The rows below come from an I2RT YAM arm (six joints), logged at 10 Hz.
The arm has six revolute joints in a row. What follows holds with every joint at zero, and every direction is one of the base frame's. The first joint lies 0.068 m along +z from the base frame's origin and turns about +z. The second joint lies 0.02 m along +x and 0.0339 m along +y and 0.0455 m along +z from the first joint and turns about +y. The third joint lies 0.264 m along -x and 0.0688 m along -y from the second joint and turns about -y. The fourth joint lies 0.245 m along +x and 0.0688 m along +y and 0.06 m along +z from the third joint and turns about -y. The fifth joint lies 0.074 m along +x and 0.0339 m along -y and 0.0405 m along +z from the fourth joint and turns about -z. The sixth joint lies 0.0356 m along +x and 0.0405 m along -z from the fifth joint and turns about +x. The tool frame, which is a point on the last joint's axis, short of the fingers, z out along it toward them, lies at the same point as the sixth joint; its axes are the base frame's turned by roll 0, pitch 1.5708 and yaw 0 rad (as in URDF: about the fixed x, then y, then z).
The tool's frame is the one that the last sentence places.
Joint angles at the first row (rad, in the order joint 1, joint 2, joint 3, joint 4, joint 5, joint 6):
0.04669 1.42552 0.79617 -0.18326 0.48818 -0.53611
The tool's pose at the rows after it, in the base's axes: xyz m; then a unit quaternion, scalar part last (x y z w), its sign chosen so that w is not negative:
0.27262 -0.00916 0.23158 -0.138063 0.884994 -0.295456 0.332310
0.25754 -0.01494 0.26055 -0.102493 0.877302 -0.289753 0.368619
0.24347 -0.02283 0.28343 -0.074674 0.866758 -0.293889 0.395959
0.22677 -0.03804 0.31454 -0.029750 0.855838 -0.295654 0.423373
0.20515 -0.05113 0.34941 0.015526 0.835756 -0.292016 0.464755
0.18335 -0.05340 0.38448 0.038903 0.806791 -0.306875 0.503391
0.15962 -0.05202 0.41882 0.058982 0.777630 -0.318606 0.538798
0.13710 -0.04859 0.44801 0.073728 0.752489 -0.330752 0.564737
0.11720 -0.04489 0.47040 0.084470 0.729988 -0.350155 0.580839
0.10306 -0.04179 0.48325 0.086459 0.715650 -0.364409 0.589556
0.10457 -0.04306 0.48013 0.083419 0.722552 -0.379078 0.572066
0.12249 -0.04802 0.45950 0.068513 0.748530 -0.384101 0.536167
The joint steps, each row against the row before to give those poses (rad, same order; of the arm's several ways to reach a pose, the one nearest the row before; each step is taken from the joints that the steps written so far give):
-0.02181 -0.12060 0.00757 -0.05802 -0.02397 0.04440
-0.02286 -0.10469 0.02491 -0.05848 -0.01499 0.04145
-0.03327 -0.08207 0.02098 -0.03598 -0.00773 0.01269
-0.07280 -0.07534 0.06148 -0.06713 -0.02869 0.02643
-0.08075 -0.07638 0.07274 -0.05327 -0.05213 0.03283
-0.03307 -0.06198 0.08118 -0.03607 -0.00172 -0.00058
-0.02233 -0.04733 0.09597 -0.04499 0.00141 0.00418
-0.01135 -0.02985 0.09628 -0.04727 0.01150 -0.00092
-0.00310 -0.02080 0.07914 -0.03253 0.02983 -0.01756
-0.00002 -0.01611 0.04725 -0.01928 0.01715 -0.02272
-0.00017 0.00343 -0.00541 -0.01255 0.02567 -0.02665
0.00019 0.02054 -0.06812 0.00788 0.00957 -0.02377

